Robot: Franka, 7 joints.
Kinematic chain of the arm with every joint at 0, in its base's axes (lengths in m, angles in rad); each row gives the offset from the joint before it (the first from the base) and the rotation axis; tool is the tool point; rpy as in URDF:
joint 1: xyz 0 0 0.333 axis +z
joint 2: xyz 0 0 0 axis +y
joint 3: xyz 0 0 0.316 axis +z
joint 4: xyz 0.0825 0 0 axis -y
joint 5: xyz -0.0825 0 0.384 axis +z
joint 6: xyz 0 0 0 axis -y
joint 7: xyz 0.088 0 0 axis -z
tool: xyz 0 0 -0.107 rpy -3.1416 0 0
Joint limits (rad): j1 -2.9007..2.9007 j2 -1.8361..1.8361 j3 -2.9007..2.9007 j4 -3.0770..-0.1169 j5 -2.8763..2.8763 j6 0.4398..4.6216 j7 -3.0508..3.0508
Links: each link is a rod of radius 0.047 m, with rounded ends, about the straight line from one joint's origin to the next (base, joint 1, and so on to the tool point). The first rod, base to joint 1, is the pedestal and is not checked.
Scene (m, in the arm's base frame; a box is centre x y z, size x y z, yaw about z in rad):
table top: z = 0
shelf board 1: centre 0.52 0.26 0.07 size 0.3 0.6 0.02 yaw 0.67
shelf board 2: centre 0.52 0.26 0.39 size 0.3 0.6 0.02 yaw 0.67
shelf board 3: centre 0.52 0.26 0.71 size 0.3 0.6 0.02 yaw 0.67
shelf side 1: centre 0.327 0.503 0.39 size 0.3 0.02 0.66 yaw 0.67
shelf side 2: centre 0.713 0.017 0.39 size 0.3 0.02 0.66 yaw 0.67
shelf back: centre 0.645 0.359 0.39 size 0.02 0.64 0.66 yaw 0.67
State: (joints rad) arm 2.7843 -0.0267 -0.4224 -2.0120 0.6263 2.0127 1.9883
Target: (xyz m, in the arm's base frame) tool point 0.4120 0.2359 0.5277
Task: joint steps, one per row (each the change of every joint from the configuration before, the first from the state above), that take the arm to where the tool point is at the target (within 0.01 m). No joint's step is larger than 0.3 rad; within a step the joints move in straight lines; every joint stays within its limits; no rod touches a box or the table.
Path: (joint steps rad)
1: -0.1259 -0.0467 0.2222 0.0235 -0.0399 -0.0778 0.0700
2: -0.1258 -0.0467 0.2223 0.0234 -0.0400 -0.0777 0.0700
3: -0.1259 -0.0467 0.2222 0.0235 -0.0399 -0.0778 0.0700
4: -0.2552 -0.2462 -0.2936 -0.1397 -0.0087 -0.1304 -0.0525
5: -0.2553 -0.2463 -0.2935 -0.1398 -0.0087 -0.1304 -0.0525
6: -0.2553 -0.2462 -0.2936 -0.1398 -0.0087 -0.1304 -0.0525
7: -0.2552 -0.2462 -0.2935 -0.1398 -0.0087 -0.1305 -0.0525
8: 0.1714 0.2782 -0.1053 0.1933 0.0090 0.2610 0.0000
9: 0.1714 0.2782 -0.1052 0.1933 0.0089 0.2611 0.0000

